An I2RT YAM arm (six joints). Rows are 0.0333 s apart.
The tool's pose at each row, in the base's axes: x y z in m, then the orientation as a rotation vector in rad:
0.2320 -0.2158 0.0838 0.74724 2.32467 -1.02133
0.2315 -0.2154 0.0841 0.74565 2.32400 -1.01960
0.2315 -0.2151 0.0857 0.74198 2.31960 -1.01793
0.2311 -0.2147 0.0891 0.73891 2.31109 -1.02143
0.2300 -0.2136 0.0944 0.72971 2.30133 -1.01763
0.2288 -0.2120 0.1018 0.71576 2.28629 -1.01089
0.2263 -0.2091 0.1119 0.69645 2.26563 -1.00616
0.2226 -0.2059 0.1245 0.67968 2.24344 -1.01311
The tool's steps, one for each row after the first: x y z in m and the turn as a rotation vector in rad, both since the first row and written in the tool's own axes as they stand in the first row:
0.0003 -0.0002 -0.0006 -0.00158 -0.00144 -0.00001
-0.0006 -0.0009 -0.0018 -0.00336 -0.00689 0.00064
-0.0023 -0.0026 -0.0042 -0.00100 -0.01500 0.00200
-0.0045 -0.0054 -0.0085 -0.00526 -0.02763 0.00286
-0.0078 -0.0090 -0.0144 -0.01242 -0.04704 0.00451
-0.0114 -0.0140 -0.0232 -0.01901 -0.07343 0.00522
-0.0156 -0.0209 -0.0341 -0.01633 -0.09895 0.00437

